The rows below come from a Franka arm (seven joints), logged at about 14 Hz.
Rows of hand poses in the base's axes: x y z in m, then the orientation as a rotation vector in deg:
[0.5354, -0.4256, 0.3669, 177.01, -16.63, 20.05]
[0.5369, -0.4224, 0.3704, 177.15, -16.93, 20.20]
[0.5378, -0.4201, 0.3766, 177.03, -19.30, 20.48]
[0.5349, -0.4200, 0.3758, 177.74, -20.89, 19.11]
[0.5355, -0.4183, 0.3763, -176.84, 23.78, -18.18]
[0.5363, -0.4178, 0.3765, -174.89, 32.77, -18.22]
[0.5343, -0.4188, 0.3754, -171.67, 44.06, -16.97]
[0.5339, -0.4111, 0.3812, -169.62, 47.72, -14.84]
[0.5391, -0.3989, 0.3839, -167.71, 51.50, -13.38]
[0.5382, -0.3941, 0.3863, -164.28, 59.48, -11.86]
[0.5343, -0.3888, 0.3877, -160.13, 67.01, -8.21]
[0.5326, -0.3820, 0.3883, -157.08, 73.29, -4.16]
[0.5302, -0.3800, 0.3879, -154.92, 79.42, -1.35]
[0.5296, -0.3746, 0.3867, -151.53, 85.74, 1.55]
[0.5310, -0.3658, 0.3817, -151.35, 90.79, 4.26]
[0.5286, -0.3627, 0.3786, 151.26, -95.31, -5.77]
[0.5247, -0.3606, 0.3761, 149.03, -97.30, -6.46]
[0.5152, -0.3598, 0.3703, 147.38, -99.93, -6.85]
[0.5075, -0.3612, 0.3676, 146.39, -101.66, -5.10]
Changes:
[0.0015, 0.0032, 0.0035, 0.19, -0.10, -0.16]
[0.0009, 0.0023, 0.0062, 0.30, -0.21, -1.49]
[-0.0029, 0.0001, -0.0008, 0.93, 0.83, -0.87]
[0.0006, 0.0017, 0.0005, 0.92, 0.45, -1.82]
[0.0008, 0.0005, 0.0002, 1.07, -0.18, -5.80]
[-0.0020, -0.0010, -0.0011, 1.71, 0.50, -7.40]
[-0.0004, 0.0077, 0.0058, 1.75, 0.95, -2.48]
[0.0052, 0.0122, 0.0027, 1.33, 0.64, -2.60]
[-0.0009, 0.0048, 0.0024, 1.54, 0.72, -5.53]
[-0.0039, 0.0053, 0.0014, 2.49, 1.84, -5.39]
[-0.0017, 0.0068, 0.0006, 1.68, 2.44, -4.43]
[-0.0024, 0.0020, -0.0004, 0.34, 2.16, -4.15]
[-0.0006, 0.0054, -0.0012, 1.00, 1.90, -4.61]
[0.0014, 0.0088, -0.0050, -1.20, 2.86, -2.79]
[-0.0024, 0.0031, -0.0031, -3.46, 3.25, -2.37]
[-0.0039, 0.0021, -0.0025, -0.47, 0.82, -1.83]
[-0.0095, 0.0008, -0.0058, 0.14, 0.17, -2.00]
[-0.0077, -0.0014, -0.0027, -0.60, -0.98, -1.26]

